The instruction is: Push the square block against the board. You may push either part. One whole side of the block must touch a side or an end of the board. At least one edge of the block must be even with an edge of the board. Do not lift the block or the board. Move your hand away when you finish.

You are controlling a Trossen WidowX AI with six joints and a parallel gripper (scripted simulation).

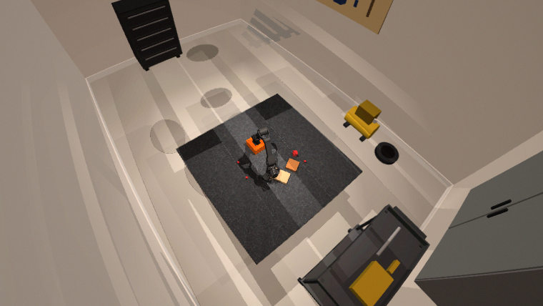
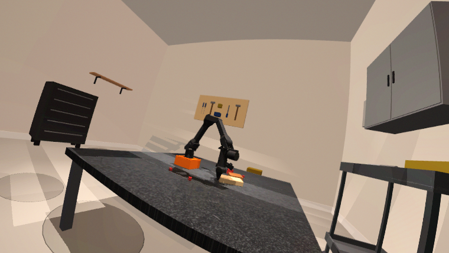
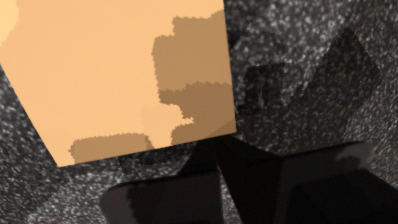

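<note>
Right now the tan board is 80 mm to the left of my gripper tip, 60 mm ahead of it and 10 mm above it. Round my gripper tip: red cube: 340 mm to the left, 50 mm behind, 10 mm above; square block: 240 mm to the left, 30 mm ahead, 10 mm above.
</note>
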